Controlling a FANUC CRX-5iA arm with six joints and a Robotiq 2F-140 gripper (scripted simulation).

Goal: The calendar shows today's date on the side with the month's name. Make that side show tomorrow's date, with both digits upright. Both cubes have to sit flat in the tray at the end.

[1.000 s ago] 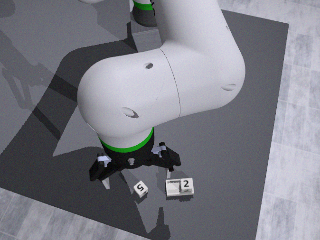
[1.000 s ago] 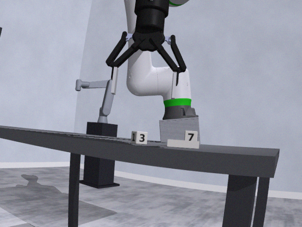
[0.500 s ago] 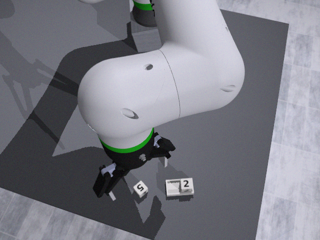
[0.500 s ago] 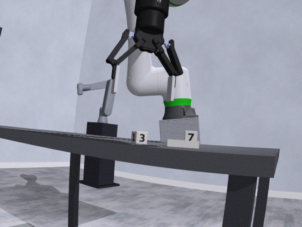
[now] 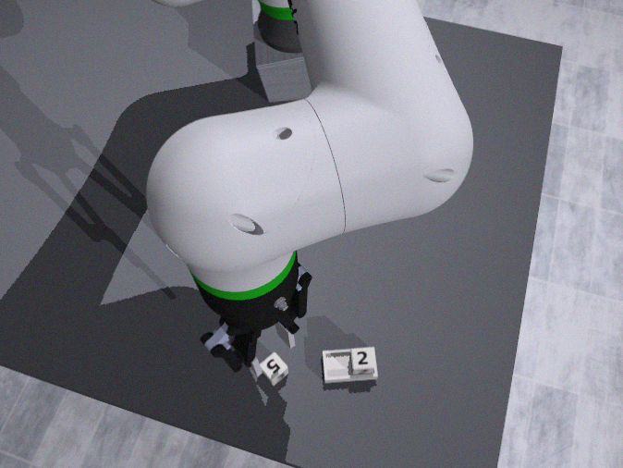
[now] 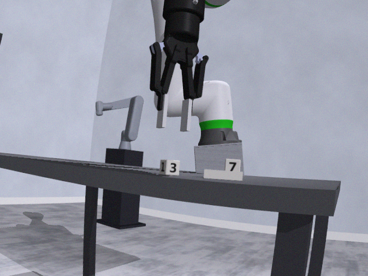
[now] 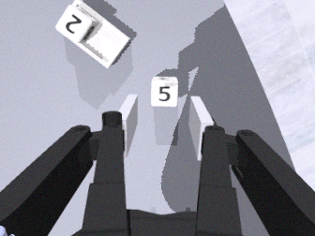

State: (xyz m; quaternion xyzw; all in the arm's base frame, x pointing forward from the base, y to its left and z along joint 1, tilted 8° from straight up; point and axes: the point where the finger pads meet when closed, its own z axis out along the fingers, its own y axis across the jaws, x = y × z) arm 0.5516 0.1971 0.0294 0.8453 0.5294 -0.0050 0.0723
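The cube lies 110 mm below my hand. Also, from my hand: tray 110 mm below, 100 mm to the left, 50 mm behind.
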